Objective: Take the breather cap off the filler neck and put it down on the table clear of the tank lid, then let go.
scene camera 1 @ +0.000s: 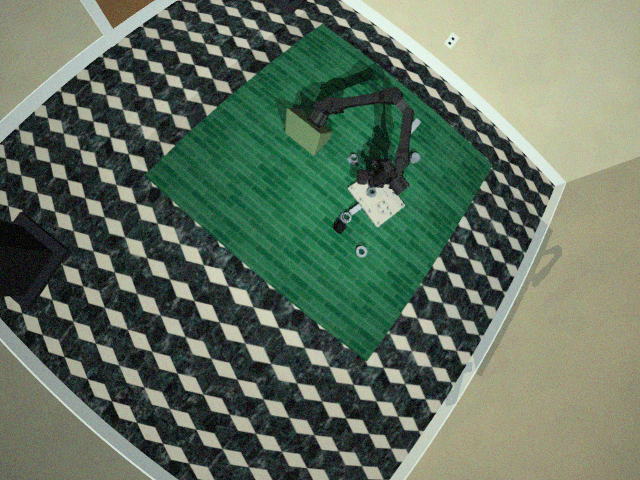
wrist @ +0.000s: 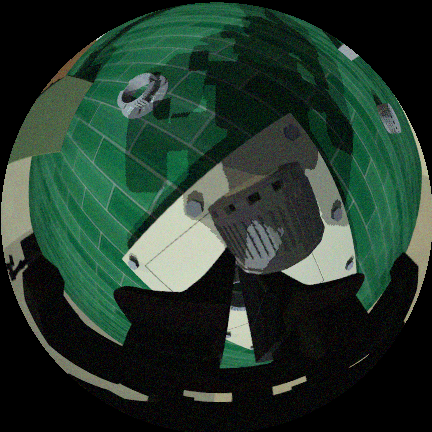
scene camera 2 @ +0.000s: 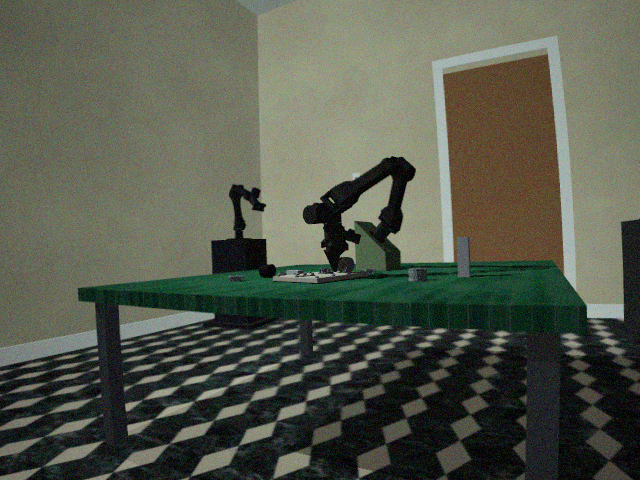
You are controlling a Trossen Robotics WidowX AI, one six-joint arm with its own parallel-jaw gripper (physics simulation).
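Frame: origin at the arm's base, x left, y back, z up, level; metres.
Where they show: gripper, fingertip midpoint: (scene camera 1: 370, 185) (wrist: 235, 251) (scene camera 2: 335, 271); arm's base, link origin: (scene camera 1: 314, 122) (scene camera 2: 377, 237).
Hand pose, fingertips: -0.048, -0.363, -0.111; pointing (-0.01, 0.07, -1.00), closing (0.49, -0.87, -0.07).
Note:
Each offset is from my fingertips to the top centre of the thing, as dx, dy, dz. "spot": to the spot under its first point. Level surfaces: height alone.
The breather cap @[+0.036, +0.005, +0.047] (scene camera 2: 345, 264) (wrist: 300, 215), a dark grey ribbed cylinder, is tilted over the tank lid @[-0.023, -0.021, -0.003] (scene camera 1: 361, 194) (scene camera 2: 310, 280) (wrist: 182, 260), off to one side of the filler neck @[spot: -0.041, -0.010, -0.001] (scene camera 1: 367, 193) (wrist: 238, 302). The neck is a ring, partly visible through the narrow gap between the fingers in the wrist view. My gripper (scene camera 2: 336, 269) (wrist: 235, 251) is shut, low over the lid. Its fingertips are right at the cap's near side; the cap is beyond them, not between them. Whether they touch it I cannot tell. The arm hides the cap in scene camera 1.
Around the lid on the green table @[dz -0.018] (scene camera 1: 248, 180) (scene camera 2: 491, 294) are a grey ring @[+0.076, +0.137, -0.002] (scene camera 1: 353, 154) (scene camera 2: 417, 274) (wrist: 150, 102), another ring @[-0.292, -0.125, -0.002] (scene camera 1: 361, 256), a round grey piece @[+0.281, -0.122, +0.014] (scene camera 1: 415, 157) (wrist: 388, 118), a black knob @[-0.258, +0.016, +0.028] (scene camera 1: 339, 225) (scene camera 2: 267, 270) and an upright bar @[+0.398, -0.026, +0.093] (scene camera 1: 415, 125) (scene camera 2: 463, 256).

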